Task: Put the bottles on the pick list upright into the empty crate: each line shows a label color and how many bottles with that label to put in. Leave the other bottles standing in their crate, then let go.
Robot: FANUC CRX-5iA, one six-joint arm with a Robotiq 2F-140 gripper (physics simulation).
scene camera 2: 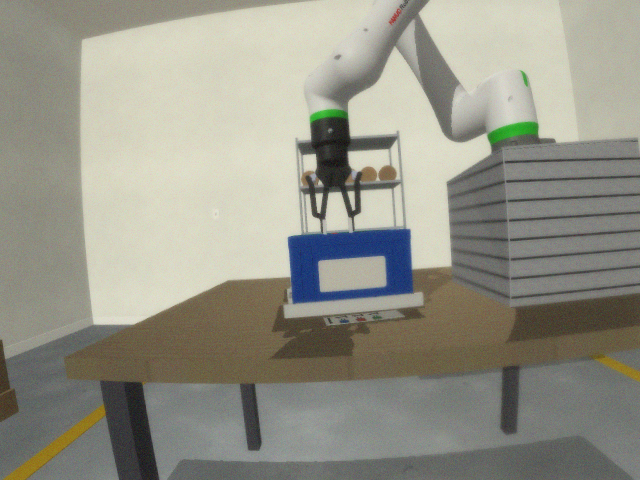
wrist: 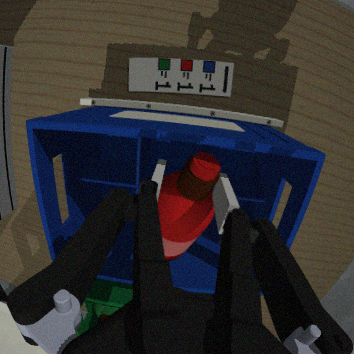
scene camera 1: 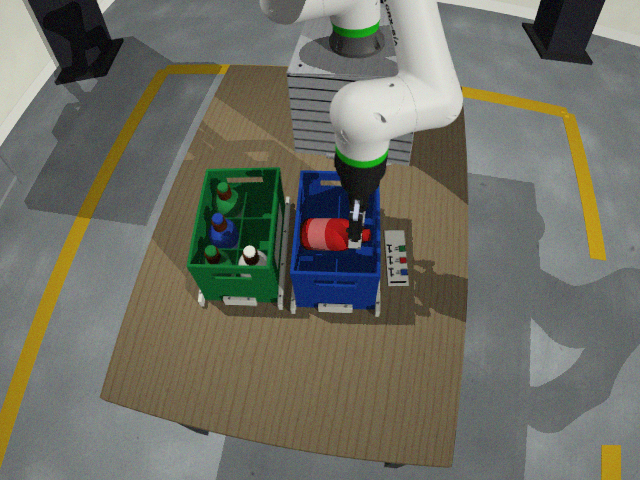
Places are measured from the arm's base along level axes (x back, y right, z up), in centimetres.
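Pixels of known places: gripper, fingertip midpoint: [wrist: 189, 177] [scene camera 1: 356, 235]; arm's base at its link origin: [scene camera 1: 357, 42].
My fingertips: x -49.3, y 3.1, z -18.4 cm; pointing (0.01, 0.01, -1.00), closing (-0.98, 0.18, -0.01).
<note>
For each thing: its middle in the pictures, then the offset to it from my fingertips.
- red bottle at the middle of its body: [wrist: 179, 208] [scene camera 1: 337, 234] dz -0.9, dx +0.9, dy +4.2 cm
- green crate at the middle of its body: [wrist: 156, 296] [scene camera 1: 240, 234] dz -5.7, dx +4.6, dy +27.3 cm
- blue bottle at the middle of its body: [scene camera 1: 223, 235] dz -5.9, dx +4.7, dy +31.6 cm
- white bottle at the middle of its body: [scene camera 1: 254, 267] dz -5.9, dx -4.3, dy +23.4 cm
- pick list at the middle of its body: [wrist: 179, 75] [scene camera 2: 363, 317] [scene camera 1: 396, 257] dz -14.3, dx +2.0, dy -10.8 cm
A red bottle [scene camera 1: 317, 235] [wrist: 182, 215] lies on its side across the blue crate [scene camera 1: 310, 291] [scene camera 2: 305, 268] [wrist: 42, 200], its neck toward the pick list; a sliver of red shows at the crate's rim in scene camera 2. My gripper [scene camera 1: 355, 242] [scene camera 2: 338, 231] [wrist: 189, 177] points down and is shut on the red bottle near its shoulder. The green crate [scene camera 1: 217, 289] [wrist: 117, 295] holds a green bottle [scene camera 1: 226, 198] at the back left, a blue bottle [scene camera 1: 222, 235] in front of it, another green bottle [scene camera 1: 212, 254] and a white bottle [scene camera 1: 250, 256] at the front.
The pick list [scene camera 1: 397, 258] [scene camera 2: 364, 316] [wrist: 180, 77] lies beside the blue crate and shows one green, one red and one blue. White rails stand along the crates. The ribbed robot base [scene camera 1: 315, 113] [scene camera 2: 558, 227] stands behind them. A shelf rack [scene camera 2: 348, 143] stands in the background.
</note>
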